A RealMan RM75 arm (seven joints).
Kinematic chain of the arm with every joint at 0, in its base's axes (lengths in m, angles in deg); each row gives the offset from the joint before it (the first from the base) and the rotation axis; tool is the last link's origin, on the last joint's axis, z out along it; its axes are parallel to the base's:
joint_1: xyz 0 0 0.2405 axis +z
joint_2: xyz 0 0 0 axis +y
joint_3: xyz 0 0 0.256 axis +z
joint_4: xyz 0 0 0 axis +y
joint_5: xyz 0 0 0.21 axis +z
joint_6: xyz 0 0 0 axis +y
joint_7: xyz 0 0 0.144 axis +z
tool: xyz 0 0 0
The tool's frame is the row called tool.
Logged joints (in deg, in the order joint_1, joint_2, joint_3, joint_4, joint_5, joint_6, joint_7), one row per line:
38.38, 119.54, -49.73, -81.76, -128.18, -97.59, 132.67
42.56, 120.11, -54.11, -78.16, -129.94, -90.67, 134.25
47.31, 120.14, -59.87, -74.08, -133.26, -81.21, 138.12
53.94, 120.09, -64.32, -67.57, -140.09, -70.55, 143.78
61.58, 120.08, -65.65, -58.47, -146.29, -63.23, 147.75
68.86, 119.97, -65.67, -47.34, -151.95, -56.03, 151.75
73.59, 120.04, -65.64, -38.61, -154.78, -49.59, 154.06
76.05, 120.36, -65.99, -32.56, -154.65, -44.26, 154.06
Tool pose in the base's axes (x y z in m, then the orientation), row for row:
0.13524, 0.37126, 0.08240, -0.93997, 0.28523, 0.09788, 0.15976
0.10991, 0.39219, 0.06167, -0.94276, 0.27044, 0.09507, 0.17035
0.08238, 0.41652, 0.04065, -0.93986, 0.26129, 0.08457, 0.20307
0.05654, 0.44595, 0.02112, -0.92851, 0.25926, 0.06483, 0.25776
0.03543, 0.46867, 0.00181, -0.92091, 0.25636, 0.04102, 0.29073
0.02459, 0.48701, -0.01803, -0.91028, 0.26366, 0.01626, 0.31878
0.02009, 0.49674, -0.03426, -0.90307, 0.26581, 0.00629, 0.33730
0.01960, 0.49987, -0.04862, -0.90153, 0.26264, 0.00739, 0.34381
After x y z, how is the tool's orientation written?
As a quaternion, x y z w.
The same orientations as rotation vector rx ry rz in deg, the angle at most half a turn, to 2 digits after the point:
-153.89, 46.70, 16.02
-153.45, 44.02, 15.47
-150.28, 41.78, 13.52
-144.27, 40.28, 10.07
-140.71, 39.17, 6.27
-137.16, 39.73, 2.45
-134.85, 39.69, 0.94
-134.20, 39.10, 1.10

